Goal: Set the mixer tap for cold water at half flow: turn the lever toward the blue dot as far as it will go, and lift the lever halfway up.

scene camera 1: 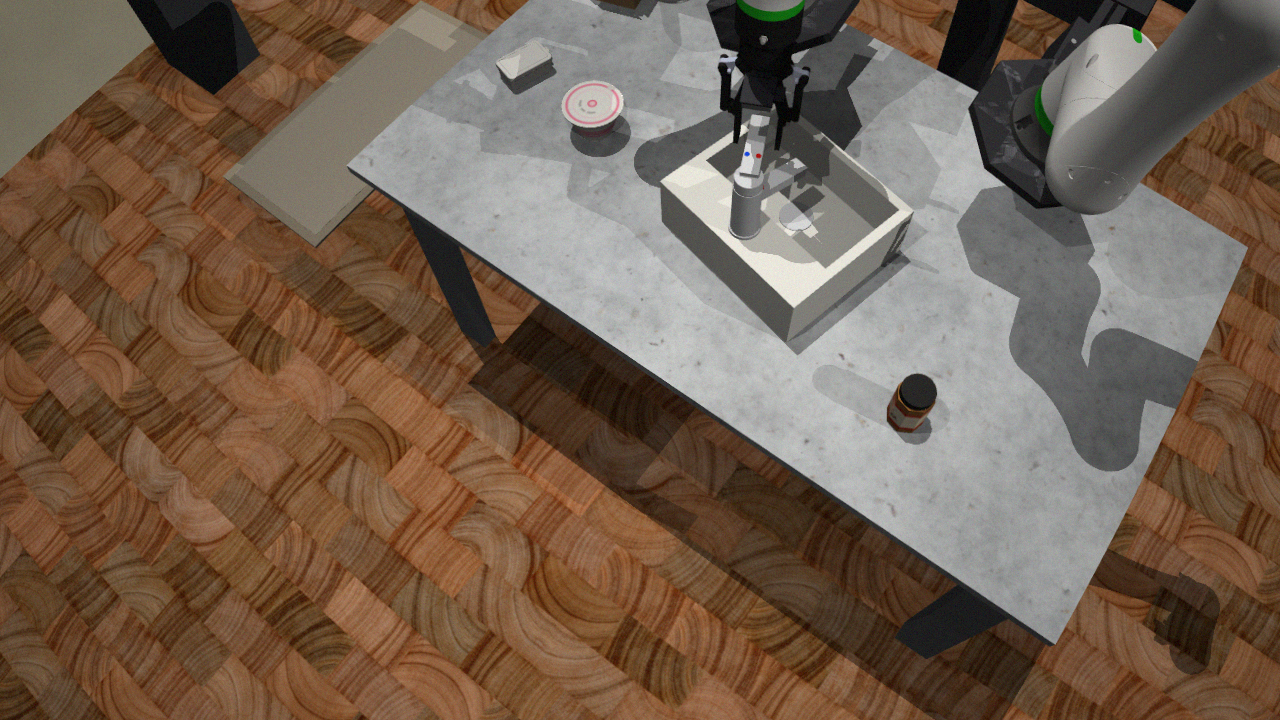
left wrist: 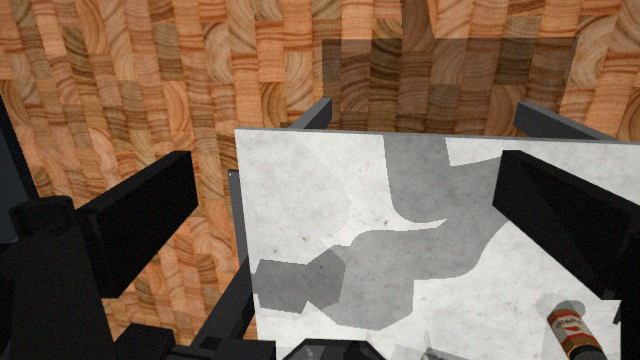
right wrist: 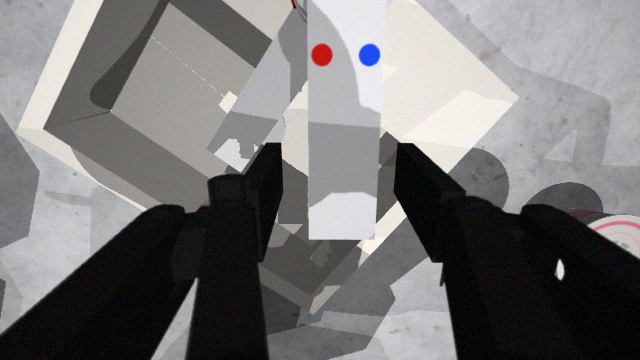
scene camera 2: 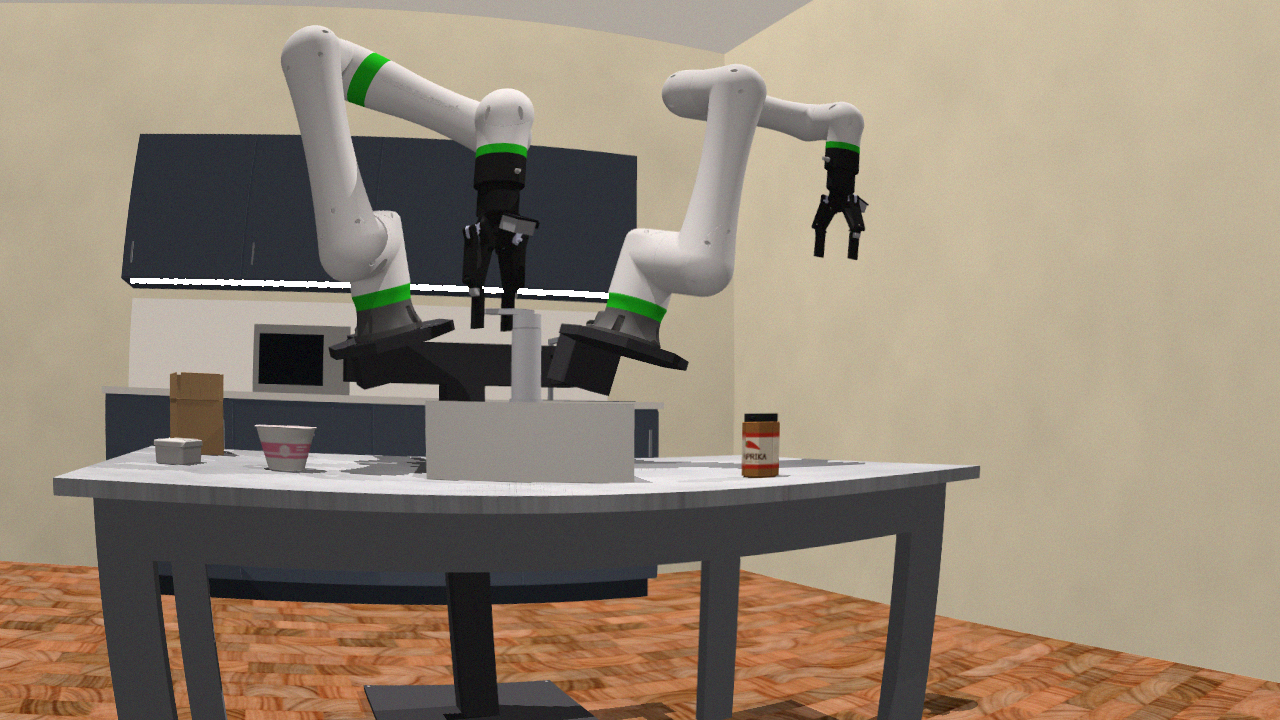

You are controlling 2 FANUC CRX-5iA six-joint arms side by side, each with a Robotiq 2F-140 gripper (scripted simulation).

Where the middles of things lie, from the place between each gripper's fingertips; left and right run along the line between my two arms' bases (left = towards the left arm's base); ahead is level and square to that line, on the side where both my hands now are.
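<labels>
The flat lever (scene camera 1: 754, 147) is 2 cm to the left of my right hand (scene camera 2: 492, 329) and 4 cm ahead of it. Counting from my right hand, I find the white basin (scene camera 1: 838, 203) 6 cm to the left, 3 cm behind and 24 cm below, and the pink-and-white bowl (scene camera 1: 593, 105) 38 cm to the right, 3 cm behind and 23 cm below. The paprika jar (scene camera 2: 760, 431) is far to the left of my right hand, a good way ahead of it and a good way below it.
The paprika jar is far to the right of my left hand (scene camera 2: 835, 258), far ahead of it and far below it. Counting from my left hand, the flat lever is 92 cm to the right, 29 cm ahead and 22 cm below; the white basin is 88 cm to the right, 21 cm ahead and 46 cm below; and the pink-and-white bowl is 131 cm to the right, 22 cm ahead and 45 cm below.
</labels>
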